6 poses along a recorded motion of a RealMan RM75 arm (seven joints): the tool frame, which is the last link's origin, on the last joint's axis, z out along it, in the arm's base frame.
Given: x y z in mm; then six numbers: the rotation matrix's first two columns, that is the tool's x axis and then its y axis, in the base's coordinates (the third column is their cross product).
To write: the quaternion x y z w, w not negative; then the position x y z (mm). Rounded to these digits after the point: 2 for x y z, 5 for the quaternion.
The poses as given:
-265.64 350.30 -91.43 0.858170 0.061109 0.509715 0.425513 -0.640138 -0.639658
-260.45 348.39 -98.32 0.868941 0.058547 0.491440 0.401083 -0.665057 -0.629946
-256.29 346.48 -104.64 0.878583 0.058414 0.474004 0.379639 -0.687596 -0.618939
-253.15 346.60 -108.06 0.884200 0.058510 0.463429 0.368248 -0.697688 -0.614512
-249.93 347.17 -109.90 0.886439 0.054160 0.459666 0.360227 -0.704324 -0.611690
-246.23 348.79 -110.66 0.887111 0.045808 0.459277 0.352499 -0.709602 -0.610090
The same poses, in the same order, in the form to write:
-0.87659 -0.13878 -0.22728 0.40084 -265.64 350.30 -91.43
-0.88535 -0.12979 -0.22065 0.38811 -260.45 348.39 -98.32
-0.89337 -0.12258 -0.21373 0.37573 -256.29 346.48 -104.64
-0.89726 -0.11891 -0.20919 0.37016 -253.15 346.60 -108.06
-0.89925 -0.11520 -0.20859 0.36683 -249.93 347.17 -109.90
-0.90033 -0.11060 -0.21027 0.36465 -246.23 348.79 -110.66

